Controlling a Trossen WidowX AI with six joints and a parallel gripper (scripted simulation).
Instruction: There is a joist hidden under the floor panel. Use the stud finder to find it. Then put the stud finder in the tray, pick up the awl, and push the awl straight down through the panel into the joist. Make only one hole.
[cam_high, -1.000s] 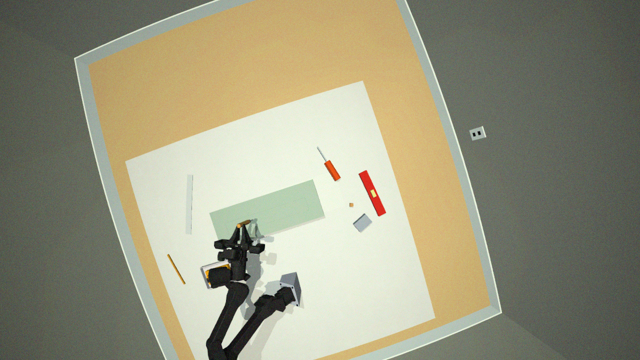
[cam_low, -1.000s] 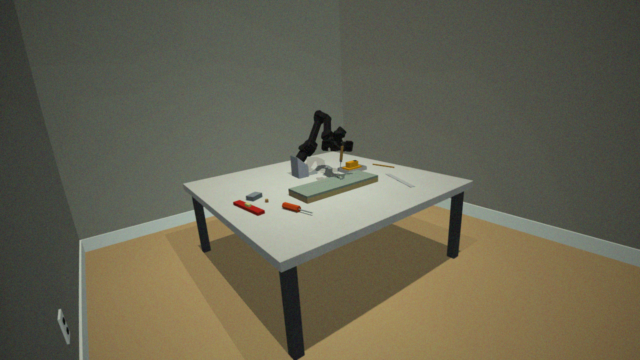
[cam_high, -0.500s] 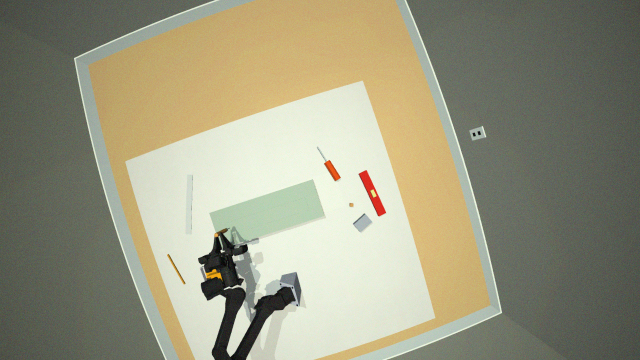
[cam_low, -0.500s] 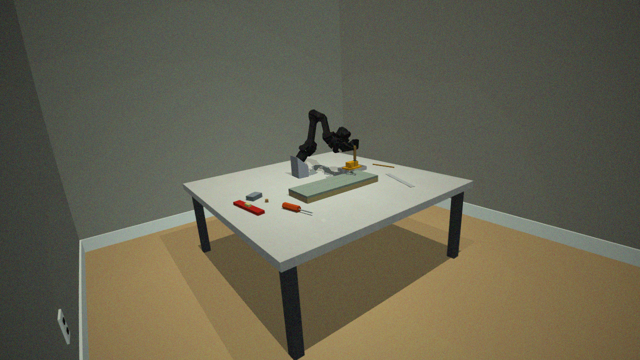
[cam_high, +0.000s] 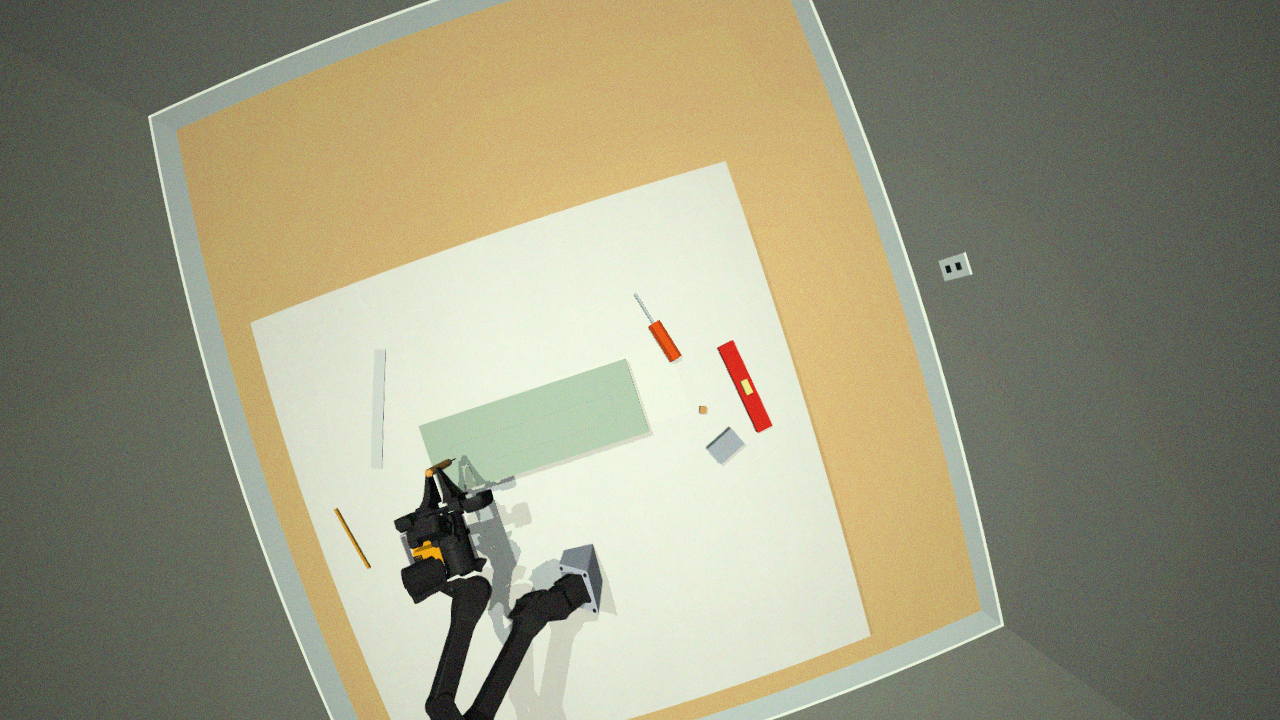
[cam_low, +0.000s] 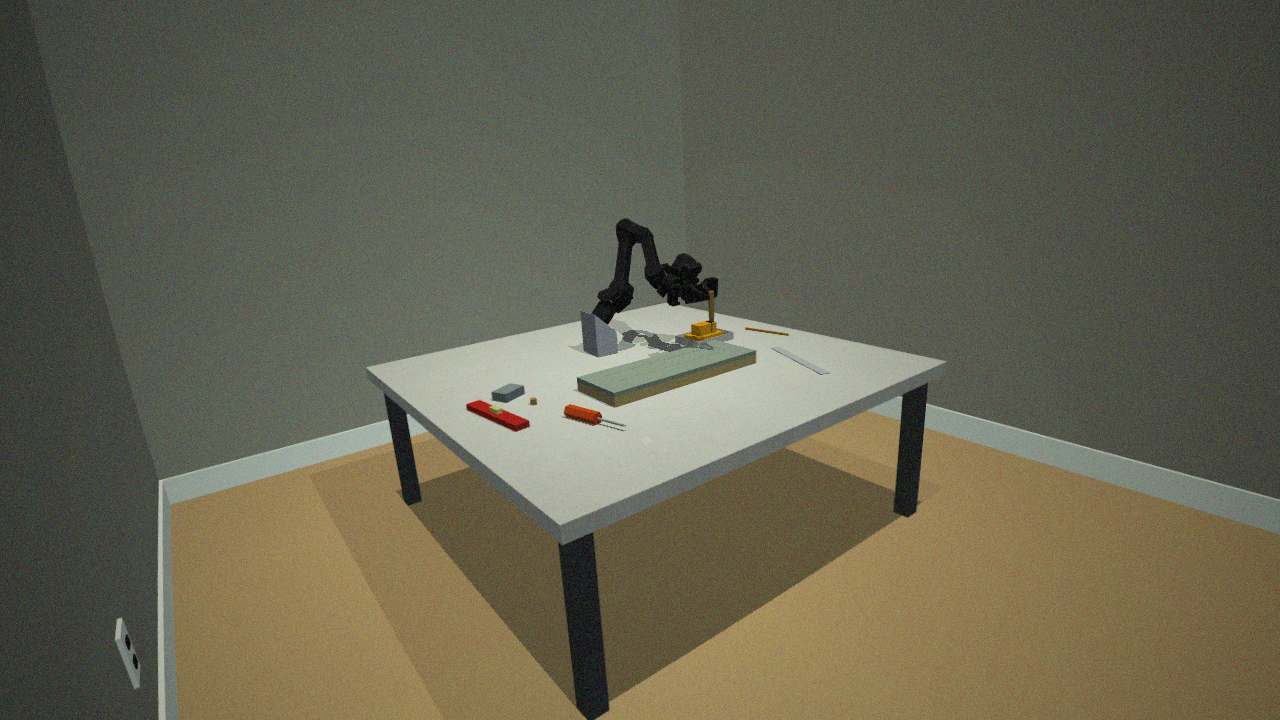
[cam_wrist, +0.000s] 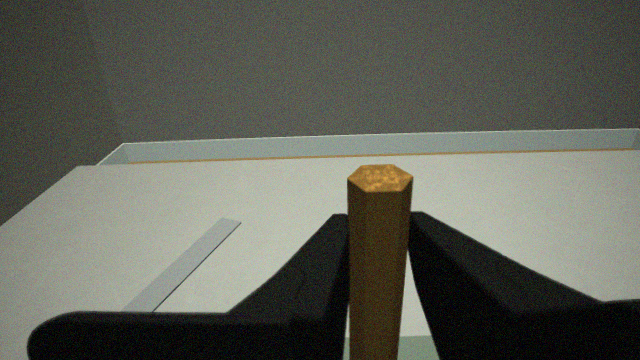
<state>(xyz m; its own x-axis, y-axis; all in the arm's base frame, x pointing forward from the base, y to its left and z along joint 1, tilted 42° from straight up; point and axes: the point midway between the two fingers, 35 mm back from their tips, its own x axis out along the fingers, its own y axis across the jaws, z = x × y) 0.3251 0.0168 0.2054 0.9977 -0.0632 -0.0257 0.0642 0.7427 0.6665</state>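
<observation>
The awl is 6 cm below my gripper tip. From my gripper tip the other things lie so: yellow stud finder 20 cm behind, 19 cm to the left, 16 cm below; then grey tray 20 cm behind, 19 cm below, 17 cm to the left; then ruler 20 cm below, 19 cm to the left, 18 cm ahead.
</observation>
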